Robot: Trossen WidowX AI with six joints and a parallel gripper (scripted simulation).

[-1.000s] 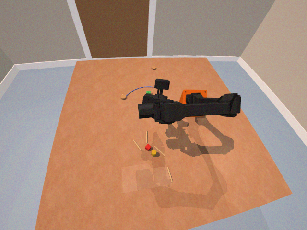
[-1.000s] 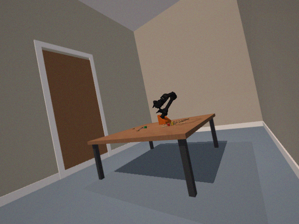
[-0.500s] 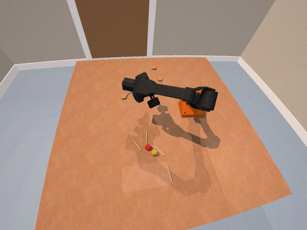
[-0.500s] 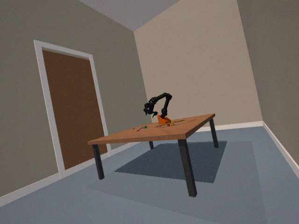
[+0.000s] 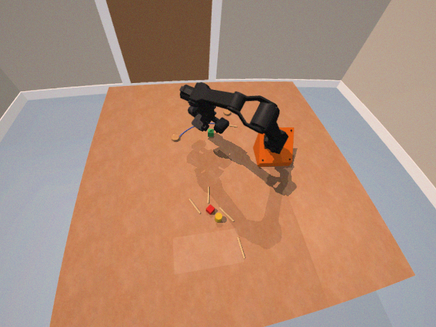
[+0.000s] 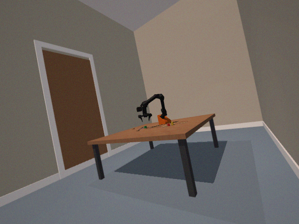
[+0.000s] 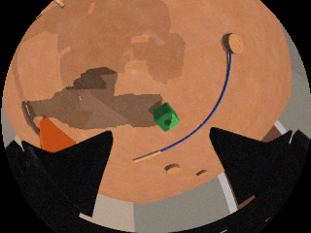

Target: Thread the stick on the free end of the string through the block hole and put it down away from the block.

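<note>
The green block is 1 cm behind my gripper tip, 4 cm to the right of it and 8 cm below it. From my gripper tip the other things lie so: round wooden button: 17 cm ahead, 2 cm to the right, 9 cm below; then thin wooden stick: 11 cm behind, 10 cm to the right, 9 cm below; then red cube: 3 cm ahead, 37 cm to the left, 8 cm below.
</note>
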